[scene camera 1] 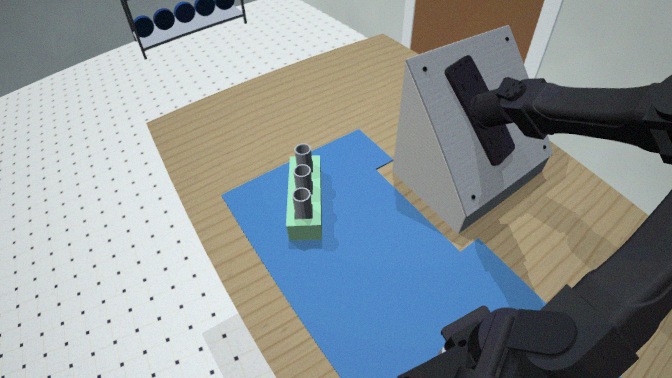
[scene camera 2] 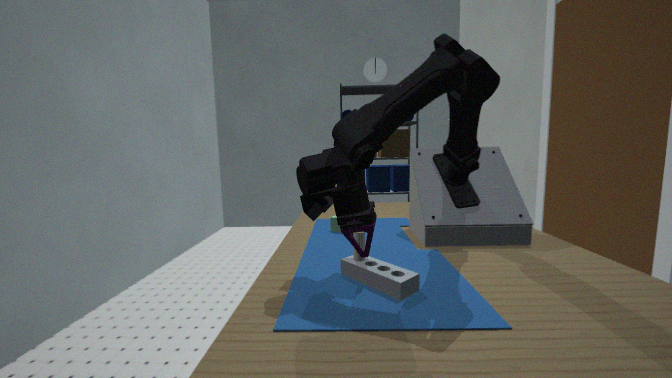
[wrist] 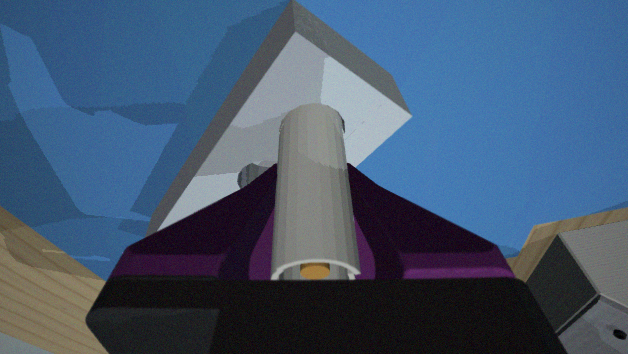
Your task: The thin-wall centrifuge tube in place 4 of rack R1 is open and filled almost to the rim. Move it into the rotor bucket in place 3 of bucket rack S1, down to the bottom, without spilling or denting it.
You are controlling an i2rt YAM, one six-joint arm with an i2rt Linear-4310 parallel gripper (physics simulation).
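Frame: origin at the arm's base, x back, y left, z down, level; centimetres.
Seen in the pictures: gripper, fingertip midpoint: (scene camera 2: pixel 365 254) (wrist: pixel 312 176); arm's base, origin of the base link: (scene camera 1: pixel 480 111) (scene camera 2: pixel 454 179).
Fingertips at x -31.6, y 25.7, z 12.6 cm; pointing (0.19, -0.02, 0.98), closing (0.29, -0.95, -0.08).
Offsets run from my fingertips to a thing's top centre. "*": to the spot under its first point. Level surfaces: height alone.
The thin-wall tube @[dx -1.3, dy -0.3, dz -5.2 cm] (scene camera 2: pixel 359 240) (wrist: pixel 312 210) stands upright in the end place of the light grey rack R1 @[dx +1.7, dy +3.6, dz +1.1 cm] (scene camera 2: pixel 378 280) (wrist: pixel 280 95). Its mouth faces the wrist camera, partly hidden by the black gripper body, and orange content shows inside. My gripper (scene camera 2: pixel 364 255) (wrist: pixel 312 176) is shut on the tube, with a purple finger against each side, just above the rack top. The green bucket rack S1 @[dx +2.3, dy -41.0, dz -0.2 cm] (scene camera 1: pixel 304 233) (scene camera 2: pixel 335 224) holds three open dark grey buckets; the nearest bucket @[dx -1.1, dy -36.7, dz -4.9 cm] (scene camera 1: pixel 302 206) is at its front end. The fingers are hidden in the first scene view.
Three open holes @[* dx +2.9, dy +3.8, dz +1.7 cm] (scene camera 2: pixel 383 268) show in rack R1 beside the tube. Both racks are on the blue mat @[dz +4.4 cm] (scene camera 1: pixel 380 270) (scene camera 2: pixel 320 315). The grey slanted arm base (scene camera 1: pixel 430 150) (scene camera 2: pixel 475 235) stands beside the mat. The forearm (scene camera 1: pixel 625 280) reaches over the mat's right side.
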